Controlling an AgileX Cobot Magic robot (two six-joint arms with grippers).
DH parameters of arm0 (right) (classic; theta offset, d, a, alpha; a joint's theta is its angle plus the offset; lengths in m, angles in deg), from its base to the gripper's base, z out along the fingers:
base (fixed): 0 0 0 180
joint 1: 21.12 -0.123 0 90
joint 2: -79.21 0 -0.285 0
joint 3: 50.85 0 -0.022 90
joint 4: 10.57 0.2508 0 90
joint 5: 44.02 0 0.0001 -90
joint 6: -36.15 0.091 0 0
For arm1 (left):
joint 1: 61.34 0.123 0 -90
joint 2: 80.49 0 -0.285 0
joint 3: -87.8 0 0.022 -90
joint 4: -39.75 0.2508 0 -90
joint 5: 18.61 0 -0.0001 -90
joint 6: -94.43 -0.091 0 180
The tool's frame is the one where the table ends.
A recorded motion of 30 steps. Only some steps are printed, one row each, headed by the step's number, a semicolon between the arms.
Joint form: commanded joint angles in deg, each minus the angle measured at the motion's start. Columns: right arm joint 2, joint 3, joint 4, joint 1, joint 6, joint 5; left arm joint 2, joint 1, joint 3, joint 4, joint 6, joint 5.
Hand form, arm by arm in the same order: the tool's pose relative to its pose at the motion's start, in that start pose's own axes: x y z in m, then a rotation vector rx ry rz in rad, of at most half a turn. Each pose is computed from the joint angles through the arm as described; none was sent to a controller.
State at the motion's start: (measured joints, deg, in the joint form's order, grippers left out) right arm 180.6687 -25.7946 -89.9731 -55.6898 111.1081 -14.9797; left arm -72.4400 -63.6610 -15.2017 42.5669 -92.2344 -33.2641
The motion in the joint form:
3: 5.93 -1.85 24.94 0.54 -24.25 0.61; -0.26 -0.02 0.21 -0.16 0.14 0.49
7: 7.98 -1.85 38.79 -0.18 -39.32 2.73; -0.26 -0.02 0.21 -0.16 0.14 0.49
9: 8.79 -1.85 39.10 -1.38 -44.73 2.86; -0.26 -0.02 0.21 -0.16 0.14 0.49
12: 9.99 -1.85 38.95 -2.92 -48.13 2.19; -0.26 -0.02 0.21 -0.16 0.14 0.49
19: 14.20 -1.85 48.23 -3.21 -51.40 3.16; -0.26 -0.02 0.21 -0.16 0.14 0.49
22: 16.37 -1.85 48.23 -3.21 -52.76 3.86; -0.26 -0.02 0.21 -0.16 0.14 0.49
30: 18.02 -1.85 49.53 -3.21 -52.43 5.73; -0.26 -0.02 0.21 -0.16 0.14 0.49
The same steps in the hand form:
3: -0.0014 -0.0235 0.0216 0.0946 -0.1312 -0.0070; 0.0002 -0.0002 0.0000 -0.0001 -0.0095 -0.0051
7: -0.0015 -0.0287 0.0295 0.1502 -0.2055 -0.0525; 0.0002 -0.0002 0.0000 -0.0001 -0.0095 -0.0051
9: 0.0022 -0.0231 0.0360 0.1403 -0.1871 -0.1442; 0.0002 -0.0002 0.0000 -0.0001 -0.0095 -0.0051
12: 0.0093 -0.0165 0.0448 0.1246 -0.1510 -0.2065; 0.0002 -0.0002 0.0000 -0.0001 -0.0095 -0.0051
19: 0.0261 -0.0276 0.0602 0.1753 -0.1450 -0.0997; 0.0002 -0.0002 0.0000 -0.0001 -0.0095 -0.0051
22: 0.0371 -0.0306 0.0681 0.1701 -0.1185 -0.1112; 0.0002 -0.0002 0.0000 -0.0001 -0.0095 -0.0051
30: 0.0433 -0.0328 0.0735 0.1652 -0.1285 -0.0793; 0.0002 -0.0002 0.0000 -0.0001 -0.0095 -0.0051

